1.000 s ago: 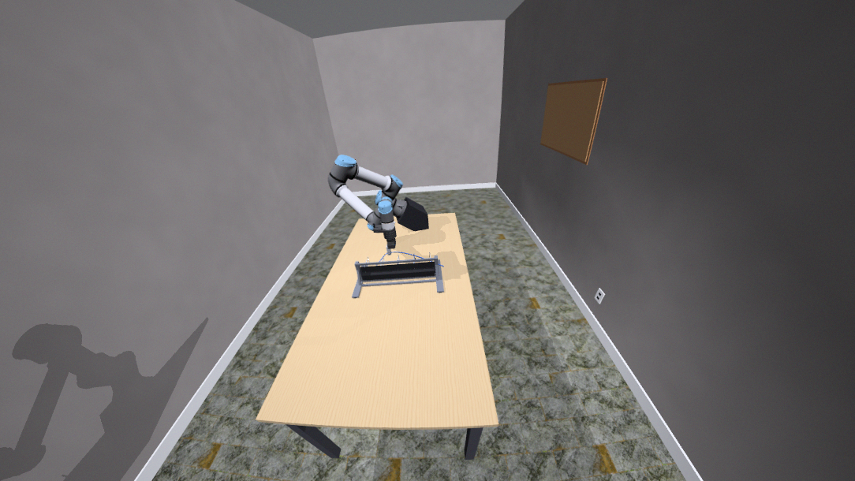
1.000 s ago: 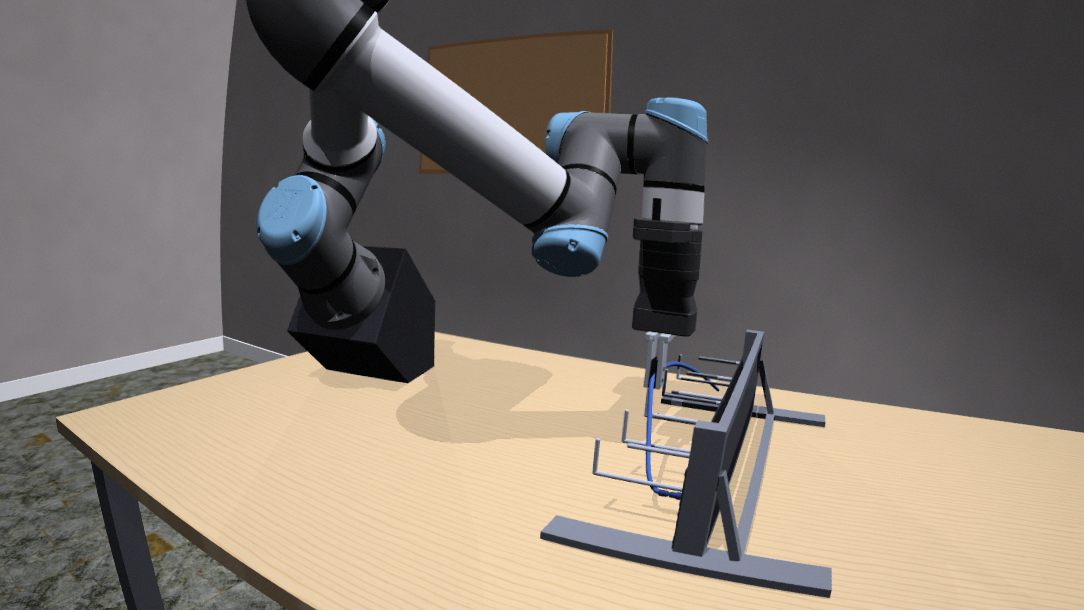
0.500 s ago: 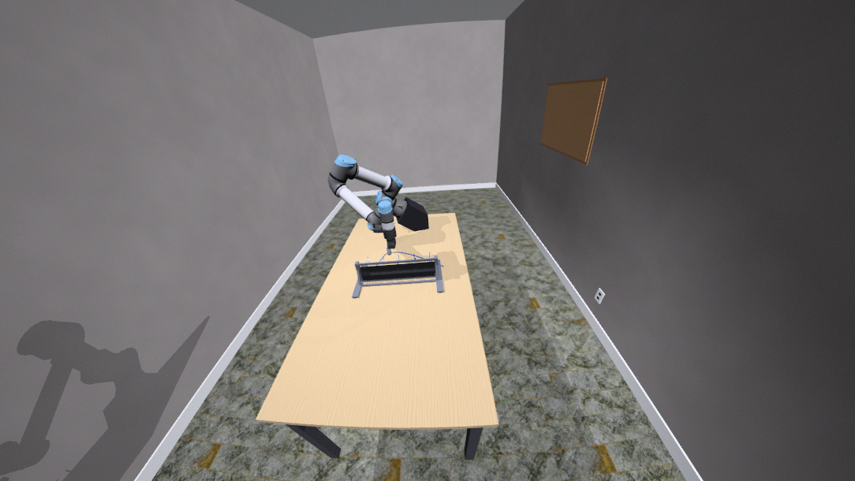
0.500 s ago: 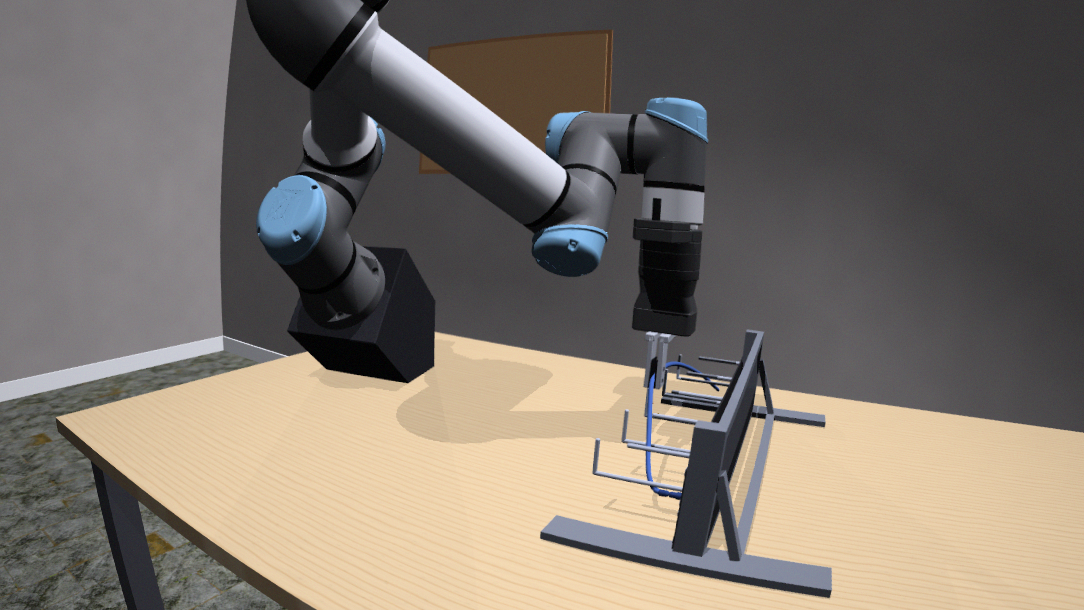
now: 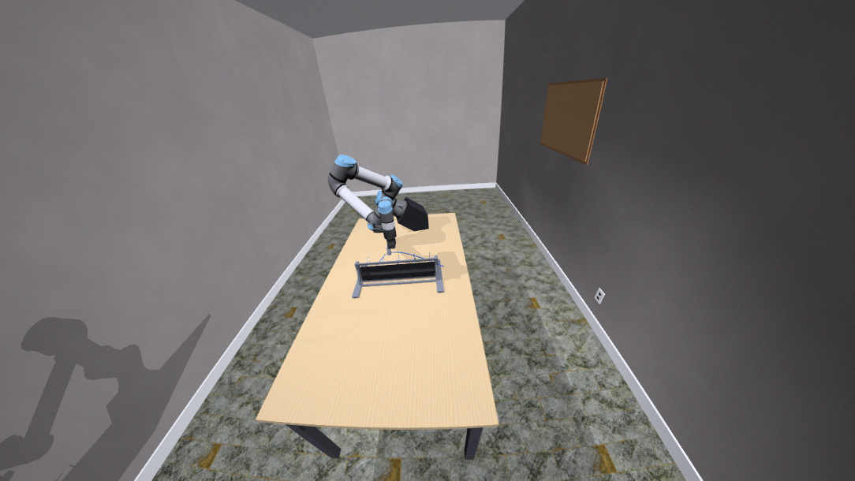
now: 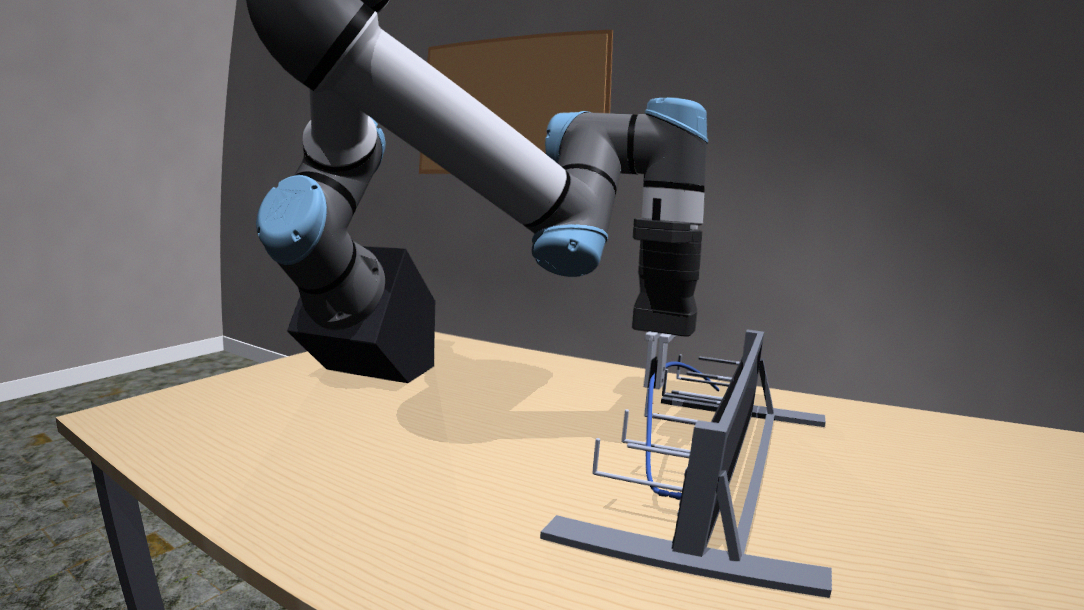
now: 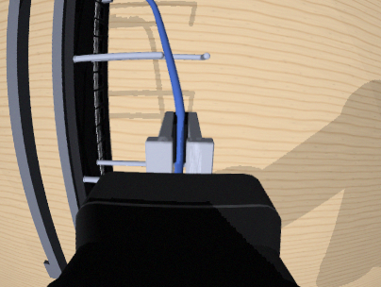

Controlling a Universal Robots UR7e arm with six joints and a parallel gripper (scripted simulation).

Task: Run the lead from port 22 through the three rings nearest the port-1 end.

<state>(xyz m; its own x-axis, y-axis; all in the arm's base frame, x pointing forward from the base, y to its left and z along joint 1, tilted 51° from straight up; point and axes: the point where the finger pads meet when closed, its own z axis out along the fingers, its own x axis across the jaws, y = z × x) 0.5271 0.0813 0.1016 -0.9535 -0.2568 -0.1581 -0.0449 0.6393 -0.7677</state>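
Right now my hand is 10 cm short of the grey rack, 6 cm to the right of it and 6 cm above it.
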